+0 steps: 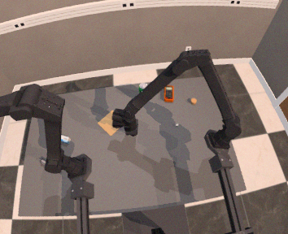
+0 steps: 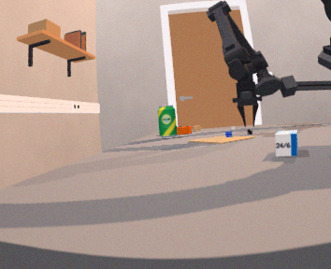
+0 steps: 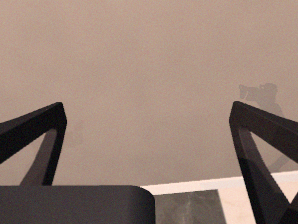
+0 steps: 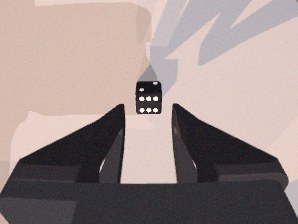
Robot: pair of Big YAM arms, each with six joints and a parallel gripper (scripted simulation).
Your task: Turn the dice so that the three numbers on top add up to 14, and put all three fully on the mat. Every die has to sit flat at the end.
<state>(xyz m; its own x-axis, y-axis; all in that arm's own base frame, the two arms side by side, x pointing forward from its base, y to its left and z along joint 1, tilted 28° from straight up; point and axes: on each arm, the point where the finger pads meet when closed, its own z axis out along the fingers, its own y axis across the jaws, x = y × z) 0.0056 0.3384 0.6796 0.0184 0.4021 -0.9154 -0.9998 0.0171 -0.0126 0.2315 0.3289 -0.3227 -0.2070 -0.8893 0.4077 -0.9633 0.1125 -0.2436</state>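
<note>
Right now my right hand is 3 cm above the black die. From my right hand the other things lie so: blue die (9 cm ahead, 9 cm to the left, 2 cm below); then mat (12 cm ahead, 13 cm to the left, 3 cm below).
</note>
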